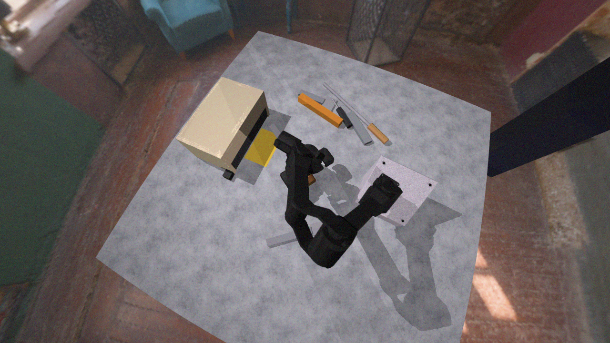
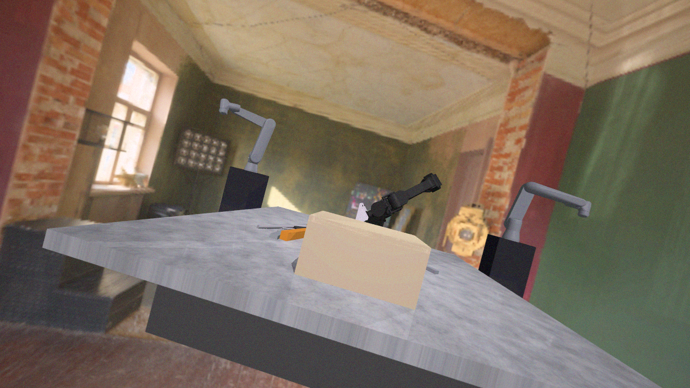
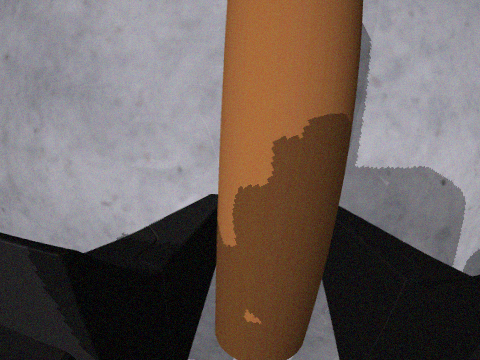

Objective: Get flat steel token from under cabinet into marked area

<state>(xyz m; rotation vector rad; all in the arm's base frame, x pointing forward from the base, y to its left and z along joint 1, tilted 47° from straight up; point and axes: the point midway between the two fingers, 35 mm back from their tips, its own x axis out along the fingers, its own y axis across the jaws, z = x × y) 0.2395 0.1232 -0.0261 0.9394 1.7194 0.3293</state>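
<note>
Right now the grey bar is 30 cm to the right of my gripper tip and 7 cm behind it. Also, from my gripper tip: flat grey token: 32 cm ahead, 4 cm to the right, 1 cm below; orange bar: 28 cm to the right, 11 cm ahead; black-handled tool: 33 cm to the right, 4 cm ahead.
</note>
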